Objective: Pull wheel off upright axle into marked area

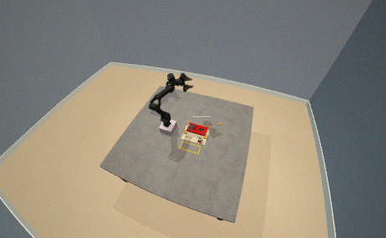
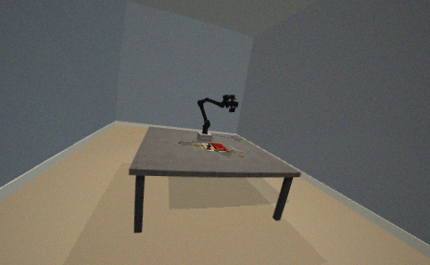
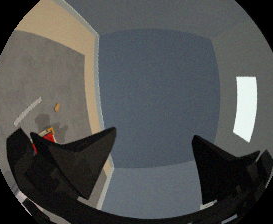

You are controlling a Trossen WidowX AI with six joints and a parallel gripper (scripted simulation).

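My gripper tip is now 43 cm above the wheel, 25 cm to the left of it and 18 cm short of it. Round my gripper tip: thin grey rod 47 cm below, 8 cm ahead, 5 cm to the left; orange piece 47 cm below, 29 cm ahead, 5 cm to the left; cream base plate 46 cm below, 16 cm to the right, 11 cm ahead.
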